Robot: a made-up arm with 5 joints. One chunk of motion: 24 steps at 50 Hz.
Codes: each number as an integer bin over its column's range. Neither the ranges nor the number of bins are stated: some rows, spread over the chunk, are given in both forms.
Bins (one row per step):
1: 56 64 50 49 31 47
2: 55 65 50 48 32 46
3: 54 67 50 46 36 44
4: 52 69 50 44 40 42
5: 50 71 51 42 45 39
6: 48 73 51 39 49 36
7: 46 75 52 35 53 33
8: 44 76 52 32 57 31
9: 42 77 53 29 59 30
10: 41 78 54 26 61 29
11: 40 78 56 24 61 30
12: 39 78 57 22 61 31
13: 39 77 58 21 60 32
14: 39 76 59 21 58 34
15: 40 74 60 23 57 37
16: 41 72 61 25 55 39
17: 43 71 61 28 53 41
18: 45 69 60 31 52 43
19: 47 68 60 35 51 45
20: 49 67 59 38 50 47
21: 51 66 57 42 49 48
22: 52 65 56 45 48 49
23: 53 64 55 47 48 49
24: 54 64 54 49 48 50
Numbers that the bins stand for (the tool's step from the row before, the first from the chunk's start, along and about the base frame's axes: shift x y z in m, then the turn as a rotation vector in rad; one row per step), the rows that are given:
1: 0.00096 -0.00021 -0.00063 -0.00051 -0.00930 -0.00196
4: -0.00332 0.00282 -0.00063 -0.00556 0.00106 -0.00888
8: -0.01189 0.00706 0.00087 -0.01768 0.02064 -0.02410
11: -0.01617 0.00827 0.00386 -0.02576 0.02524 -0.02548
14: -0.01724 0.00706 0.00610 -0.02879 0.02179 -0.01995
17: -0.01296 0.00403 0.00760 -0.02172 0.01603 -0.01026
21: -0.00439 0.00100 0.00461 -0.00758 0.01142 -0.00058
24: -0.00118 -0.00021 0.00236 -0.00051 0.01027 0.00219
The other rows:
2: -0.00011 0.00039 -0.00063 -0.00152 -0.00815 -0.00334
3: -0.00118 0.00161 -0.00063 -0.00354 -0.00355 -0.00611
5: -0.00546 0.00403 0.00012 -0.00758 0.00682 -0.01303
6: -0.00761 0.00524 0.00012 -0.01061 0.01142 -0.01718
7: -0.00975 0.00645 0.00087 -0.01465 0.01603 -0.02133
9: -0.01403 0.00767 0.00162 -0.02071 0.02294 -0.02548
10: -0.01510 0.00827 0.00236 -0.02374 0.02524 -0.02687
12: -0.01724 0.00827 0.00461 -0.02778 0.02524 -0.02410
13: -0.01724 0.00767 0.00535 -0.02879 0.02409 -0.02272
15: -0.01617 0.00585 0.00685 -0.02677 0.02064 -0.01580
16: -0.01510 0.00464 0.00760 -0.02475 0.01833 -0.01303
18: -0.01082 0.00282 0.00685 -0.01869 0.01488 -0.00749
19: -0.00868 0.00221 0.00685 -0.01465 0.01373 -0.00473
20: -0.00654 0.00161 0.00610 -0.01162 0.01258 -0.00196
22: -0.00332 0.00039 0.00386 -0.00455 0.01027 0.00081
23: -0.00225 -0.00021 0.00311 -0.00253 0.01027 0.00081

